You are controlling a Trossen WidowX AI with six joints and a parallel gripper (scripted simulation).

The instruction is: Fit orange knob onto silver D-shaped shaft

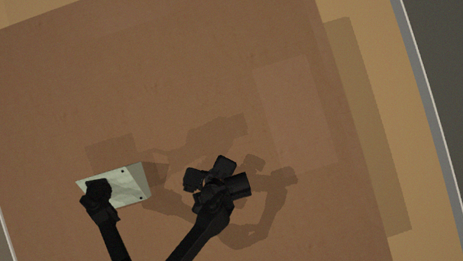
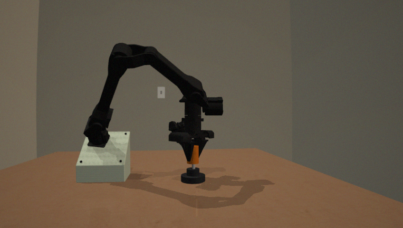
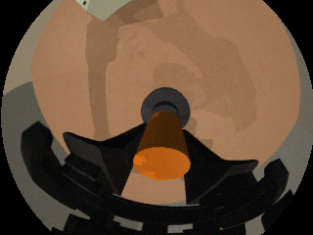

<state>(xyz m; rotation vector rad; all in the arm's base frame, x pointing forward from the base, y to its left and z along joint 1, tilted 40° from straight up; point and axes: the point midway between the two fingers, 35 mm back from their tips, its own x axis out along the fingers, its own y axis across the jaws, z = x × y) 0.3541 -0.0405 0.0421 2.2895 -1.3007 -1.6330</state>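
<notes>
Right now my gripper tip is 30 mm below the orange knob. Also, from my gripper tip: black round pedestal 40 mm below.
</notes>
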